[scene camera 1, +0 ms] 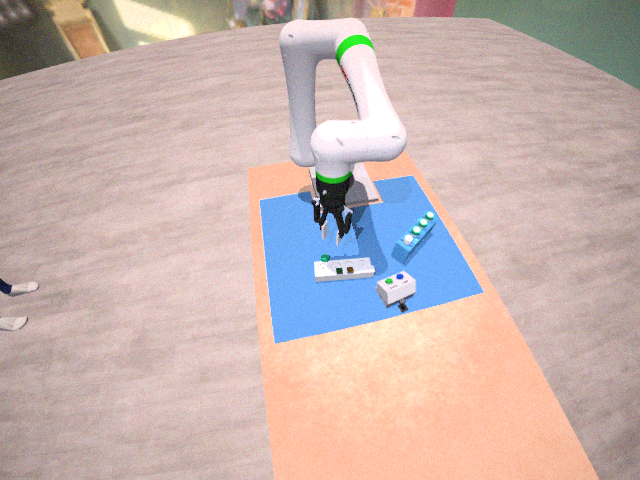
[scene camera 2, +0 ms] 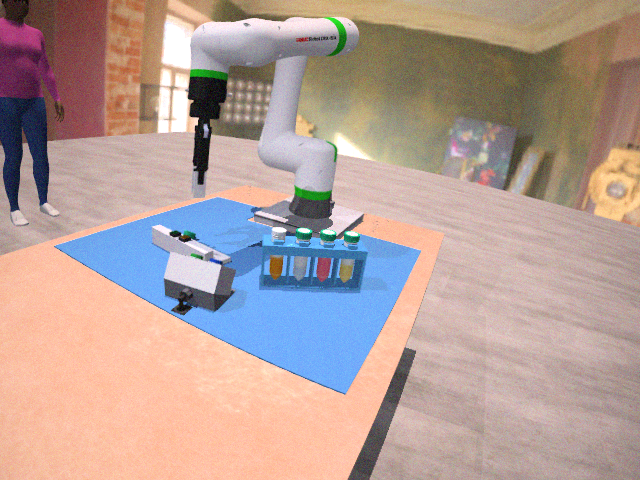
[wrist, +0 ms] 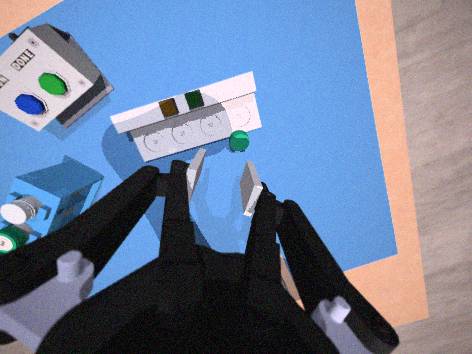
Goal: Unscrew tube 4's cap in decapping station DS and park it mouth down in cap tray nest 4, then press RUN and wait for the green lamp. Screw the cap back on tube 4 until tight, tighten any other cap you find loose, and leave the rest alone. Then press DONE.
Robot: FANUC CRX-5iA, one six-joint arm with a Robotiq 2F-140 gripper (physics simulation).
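Pixels of known places: gripper, fingertip midpoint: (scene camera 1: 331,239) (scene camera 2: 197,195) (wrist: 223,166); arm's base, origin of the base link: (scene camera 2: 310,210).
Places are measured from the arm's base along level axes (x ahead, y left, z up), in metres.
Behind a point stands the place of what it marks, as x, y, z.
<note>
My gripper (scene camera 1: 331,240) {0.393, -0.178, 0.100} (scene camera 2: 199,191) {0.393, -0.178, 0.100} (wrist: 223,166) {0.393, -0.178, 0.100} is partly open and empty, above the mat behind the white cap tray (scene camera 1: 330,276) {0.488, -0.214, 0.009} (wrist: 230,89) {0.469, -0.230, 0.017}. A green cap (scene camera 1: 324,257) {0.396, -0.207, -0.006} (scene camera 2: 189,235) {0.407, -0.194, -0.011} (wrist: 239,141) {0.394, -0.204, -0.007} sits at the tray's edge by an end nest, outside the nest circle; its exact support is unclear. The four nest circles look empty. The blue rack (scene camera 1: 400,252) {0.488, 0.069, 0.030} (scene camera 2: 310,251) {0.468, 0.168, 0.059} (wrist: 65,172) {0.494, 0.072, 0.012} holds a white-topped tube (scene camera 1: 408,239) {0.477, 0.091, 0.091} (scene camera 2: 278,235) {0.485, 0.101, 0.083} (wrist: 20,210) {0.471, 0.084, 0.091} and three green-capped tubes. Whether any cap is loose cannot be seen. The tray's green lamp (scene camera 1: 339,270) {0.483, -0.178, 0.025} (wrist: 193,99) {0.483, -0.177, 0.025} looks dark.
The button box (scene camera 1: 395,292) {0.632, -0.030, 0.044} (scene camera 2: 196,276) {0.638, 0.010, 0.029} (wrist: 80,62) {0.602, -0.064, 0.008} stands near the tray, with a green button (scene camera 1: 389,281) {0.588, -0.031, 0.043} (wrist: 52,84) {0.583, -0.032, 0.041} by DONE and a blue button (scene camera 1: 399,276) {0.582, 0.011, 0.043} (wrist: 30,104) {0.579, 0.011, 0.041}. A dim amber lamp (scene camera 1: 350,269) {0.492, -0.138, 0.025} (wrist: 168,107) {0.492, -0.140, 0.025} is beside the green lamp. A person stands beyond the table.
</note>
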